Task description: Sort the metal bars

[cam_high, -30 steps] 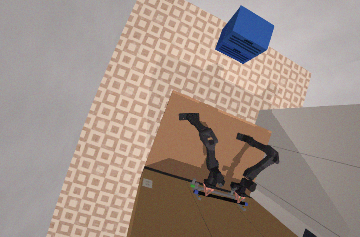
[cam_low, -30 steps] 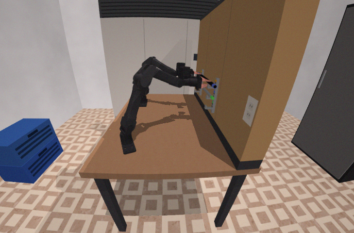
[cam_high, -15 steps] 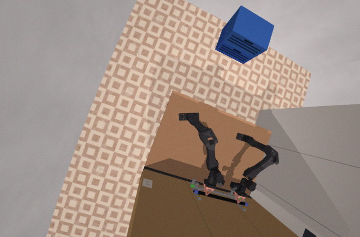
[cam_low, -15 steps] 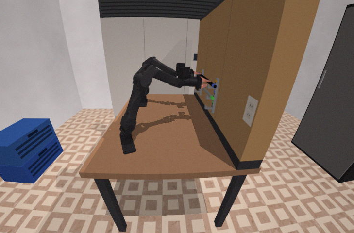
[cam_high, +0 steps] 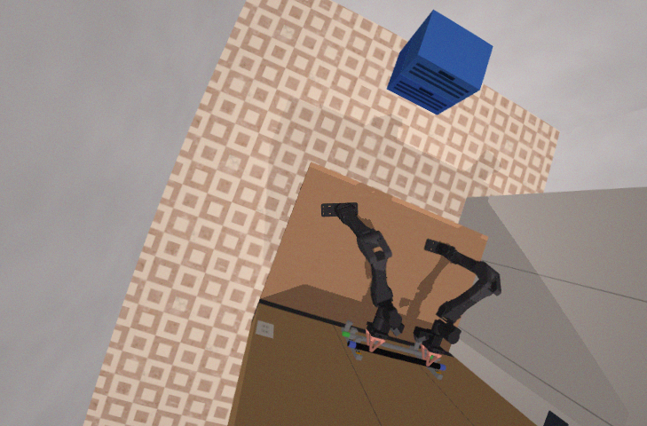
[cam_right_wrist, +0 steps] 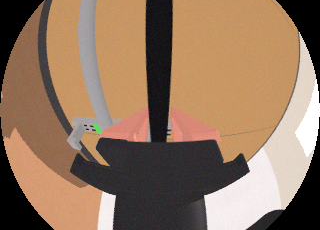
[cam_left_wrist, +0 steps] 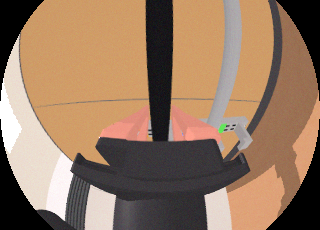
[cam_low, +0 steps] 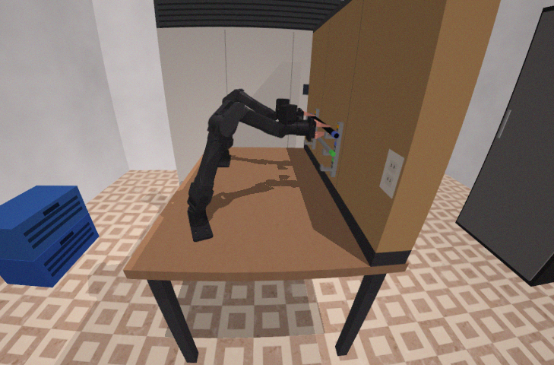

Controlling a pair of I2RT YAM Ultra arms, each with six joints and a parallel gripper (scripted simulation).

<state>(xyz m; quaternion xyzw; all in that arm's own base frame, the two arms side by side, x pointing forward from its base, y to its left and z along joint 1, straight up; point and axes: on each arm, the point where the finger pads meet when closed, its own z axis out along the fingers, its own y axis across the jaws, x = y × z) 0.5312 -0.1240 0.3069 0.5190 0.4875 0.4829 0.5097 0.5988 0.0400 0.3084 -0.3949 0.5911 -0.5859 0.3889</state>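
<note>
The black bar is 150 mm to the left of my right hand and 10 mm ahead of it. Round my right hand: brown wall panel 120 mm above, 100 mm to the left, 100 mm ahead; then black baseboard 280 mm below, 100 mm to the left, 40 mm ahead.
The black bar is 15 cm to the right of my left hand and 1 cm ahead of it. Also, from my left hand: brown wall panel: 20 cm to the right, 12 cm above, 10 cm ahead; then black baseboard: 28 cm below, 20 cm to the right, 4 cm ahead.
</note>
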